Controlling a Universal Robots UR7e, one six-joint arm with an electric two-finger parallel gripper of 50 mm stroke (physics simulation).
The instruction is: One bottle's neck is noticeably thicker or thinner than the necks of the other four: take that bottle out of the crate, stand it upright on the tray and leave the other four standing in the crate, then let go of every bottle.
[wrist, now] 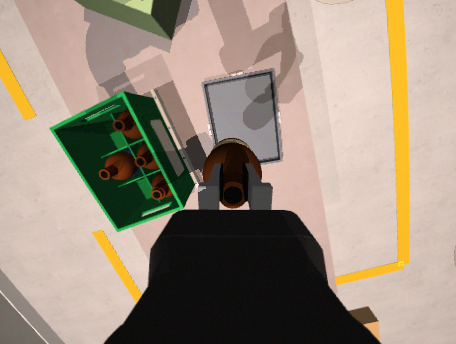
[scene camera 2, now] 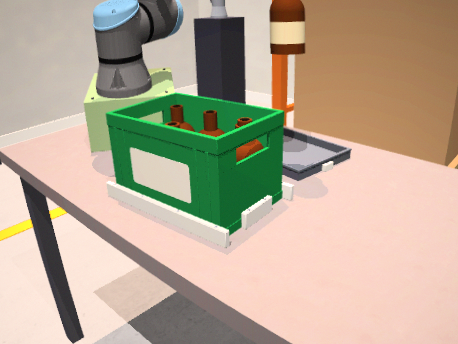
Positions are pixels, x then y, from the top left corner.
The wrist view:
gripper: 233, 175
bottle: 232, 152
bottle: 120, 166
